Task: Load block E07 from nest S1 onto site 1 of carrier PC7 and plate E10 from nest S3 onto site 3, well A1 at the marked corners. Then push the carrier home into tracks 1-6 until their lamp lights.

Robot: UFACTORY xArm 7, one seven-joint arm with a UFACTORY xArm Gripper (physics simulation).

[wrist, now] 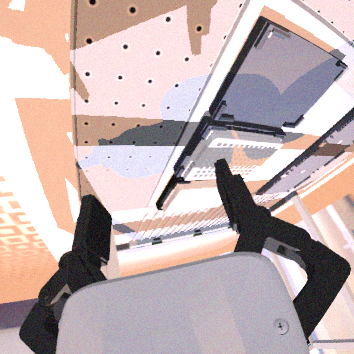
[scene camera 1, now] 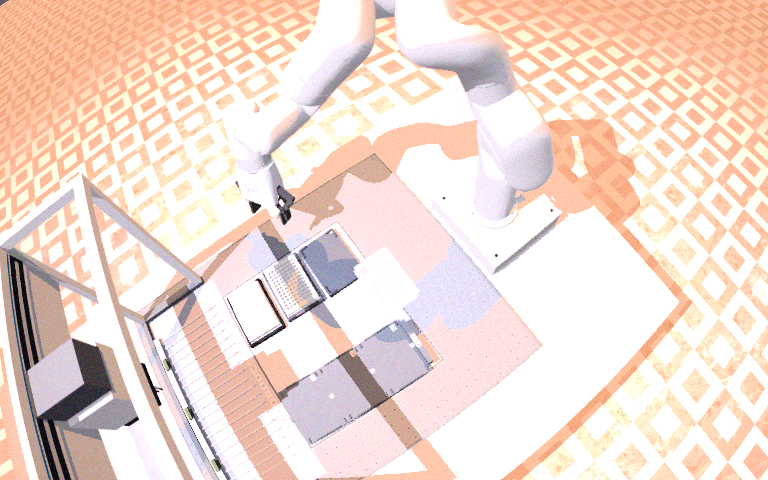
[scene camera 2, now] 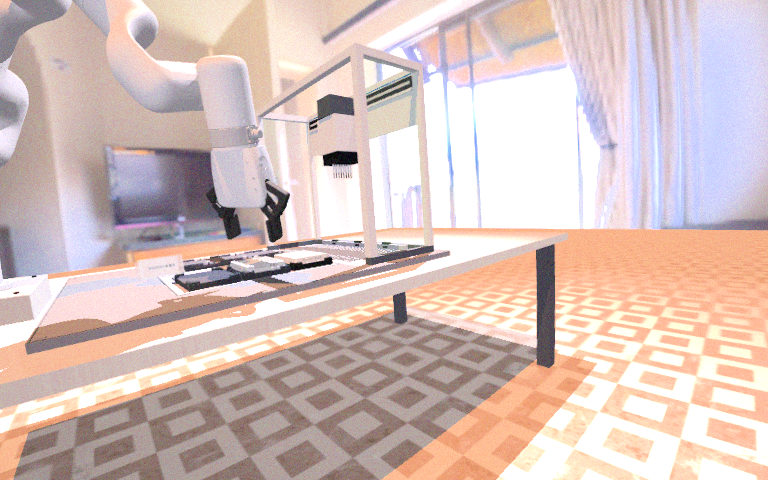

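Seen in the pictures: gripper, fingertip midpoint: [wrist: 157, 189] [scene camera 1: 271, 215] [scene camera 2: 255, 238]; arm's base, link origin: [scene camera 1: 492, 205].
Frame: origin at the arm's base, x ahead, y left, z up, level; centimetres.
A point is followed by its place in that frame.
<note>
My gripper [scene camera 1: 269, 212] @(x 47.3, y -20.2, z 5.0 cm) [scene camera 2: 253, 236] @(x 47.3, y -20.2, z 5.0 cm) [wrist: 157, 189] @(x 47.3, y -20.2, z 5.0 cm) is open and empty, above the pegboard's edge beside the nest row. A pale block with a grid of holes [scene camera 1: 291, 285] @(x 50.0, y -4.9, z -1.2 cm) [scene camera 2: 257, 264] @(x 49.4, y -10.0, z -1.1 cm) [wrist: 250, 142] @(x 46.4, y -6.2, z -1.0 cm) sits in the middle nest. A flat white plate [scene camera 1: 254, 311] @(x 60.5, y -3.0, z -1.1 cm) [scene camera 2: 304, 257] @(x 59.8, y -9.9, z -1.1 cm) [wrist: 192, 192] @(x 58.4, y -7.4, z -1.1 cm) sits in the nest nearest the tracks. The third nest [scene camera 1: 334, 268] @(x 39.4, y -4.6, z -2.5 cm) [scene camera 2: 206, 277] @(x 39.4, y -8.2, z -2.5 cm) [wrist: 280, 85] @(x 39.4, y -7.6, z -2.5 cm), nearest the arm's base, is empty. Nest and labware names are not legible. The long grey carrier [scene camera 1: 317, 407] @(x 56.3, y 22.7, z -2.6 cm) [wrist: 310, 167] @(x 50.8, y 23.3, z -2.6 cm) lies parallel to the nests with nothing on it, outside the grooved tracks [scene camera 1: 226, 362] @(x 72.5, y 4.4, z -3.7 cm).
A white gantry frame [scene camera 1: 84, 226] @(x 71.3, y -7.3, z 44.3 cm) [scene camera 2: 362, 169] @(x 71.6, y -18.4, z 17.2 cm) stands over the track end. A pipetting head [scene camera 1: 70, 376] @(x 78.6, y 13.0, z 42.3 cm) [scene camera 2: 339, 130] @(x 79.4, y 6.8, z 31.6 cm) hangs from it. Small green markers [scene camera 1: 189, 413] @(x 85.5, y 12.7, z -1.7 cm) line the bar at the tracks' far end. A pale card [scene camera 1: 387, 280] @(x 30.4, y 4.7, z 0.2 cm) [scene camera 2: 161, 266] @(x 31.4, y -1.6, z 0.2 cm) stands between nests and carrier, near the arm's base.
</note>
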